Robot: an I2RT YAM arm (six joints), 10 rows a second.
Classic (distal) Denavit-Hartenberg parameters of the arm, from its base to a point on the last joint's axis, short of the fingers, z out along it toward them. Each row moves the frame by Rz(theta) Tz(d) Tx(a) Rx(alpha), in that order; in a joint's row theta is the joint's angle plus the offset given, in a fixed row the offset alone. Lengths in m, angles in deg.
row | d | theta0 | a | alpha
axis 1 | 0.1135 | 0 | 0.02 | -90
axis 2 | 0 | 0 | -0.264 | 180
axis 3 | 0 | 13.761 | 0.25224 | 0
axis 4 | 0 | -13.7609 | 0.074 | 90
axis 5 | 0 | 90 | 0 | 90
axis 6 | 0.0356 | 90 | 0 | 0
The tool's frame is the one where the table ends.
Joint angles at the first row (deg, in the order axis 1, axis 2, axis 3, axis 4, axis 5, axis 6):
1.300 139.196 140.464 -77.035 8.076 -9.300
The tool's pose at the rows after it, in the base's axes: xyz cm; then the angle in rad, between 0 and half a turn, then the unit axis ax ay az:
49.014, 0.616, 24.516, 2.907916, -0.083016, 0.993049, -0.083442
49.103, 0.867, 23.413, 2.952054, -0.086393, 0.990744, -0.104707
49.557, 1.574, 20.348, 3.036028, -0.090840, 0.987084, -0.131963
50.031, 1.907, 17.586, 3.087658, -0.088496, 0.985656, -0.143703
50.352, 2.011, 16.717, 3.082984, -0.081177, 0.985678, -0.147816
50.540, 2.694, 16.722, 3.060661, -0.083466, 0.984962, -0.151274
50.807, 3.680, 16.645, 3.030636, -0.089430, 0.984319, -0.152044
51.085, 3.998, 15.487, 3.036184, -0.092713, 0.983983, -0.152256
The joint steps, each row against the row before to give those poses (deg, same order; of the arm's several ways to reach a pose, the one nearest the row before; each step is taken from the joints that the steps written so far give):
0.044 0.042 -0.003 -0.130 0.546 0.021
0.481 1.336 0.025 -1.071 2.667 -0.022
1.049 3.713 -0.025 -1.092 3.563 0.765
0.459 3.346 0.001 0.218 1.552 1.072
0.131 1.026 -0.065 1.223 0.502 0.940
0.787 0.021 -0.004 1.161 0.416 0.328
1.093 0.135 0.008 1.679 0.131 0.152
0.328 1.375 -0.004 1.008 0.043 0.000

